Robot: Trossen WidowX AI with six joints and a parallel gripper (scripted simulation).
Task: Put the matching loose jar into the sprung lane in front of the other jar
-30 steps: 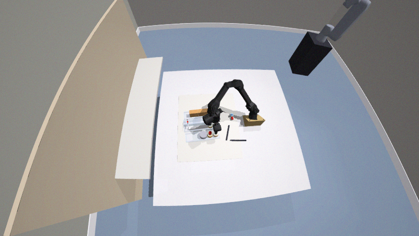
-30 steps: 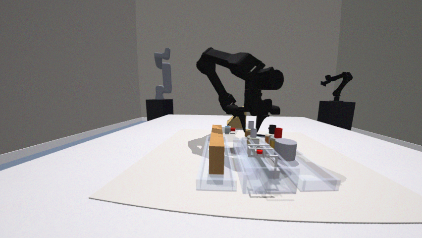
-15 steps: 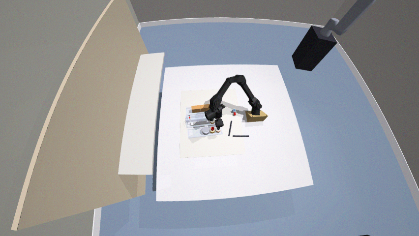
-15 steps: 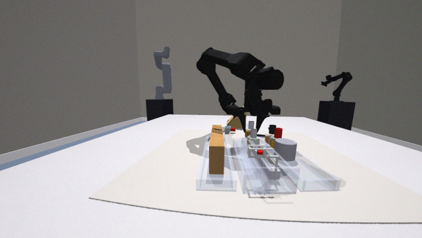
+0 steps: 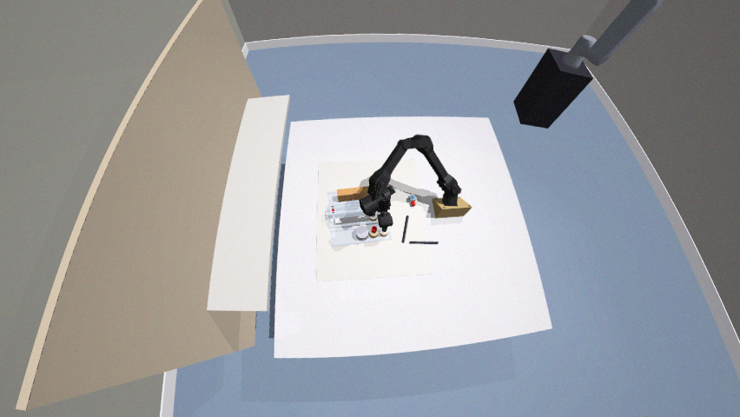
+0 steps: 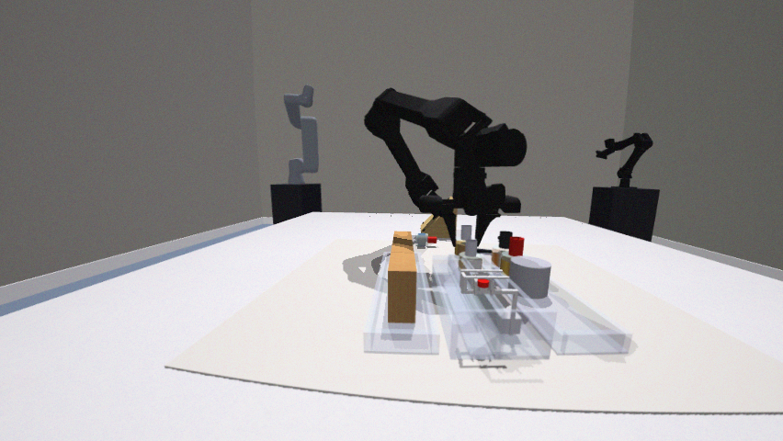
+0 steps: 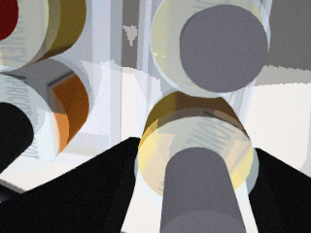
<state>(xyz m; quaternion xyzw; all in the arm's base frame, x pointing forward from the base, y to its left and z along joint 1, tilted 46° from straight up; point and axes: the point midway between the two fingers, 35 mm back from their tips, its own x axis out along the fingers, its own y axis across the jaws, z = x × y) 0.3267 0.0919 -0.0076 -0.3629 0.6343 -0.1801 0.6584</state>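
Now: the wide grey cylinder 10 cm to the left of my gripper tip, 9 cm ahead of it and 2 cm below it. From my gripper tip the other things lie so: red mark: 23 cm ahead, 2 cm above, 1 cm to the left; then sprung lane: 15 cm ahead, 3 cm below, 1 cm to the left.
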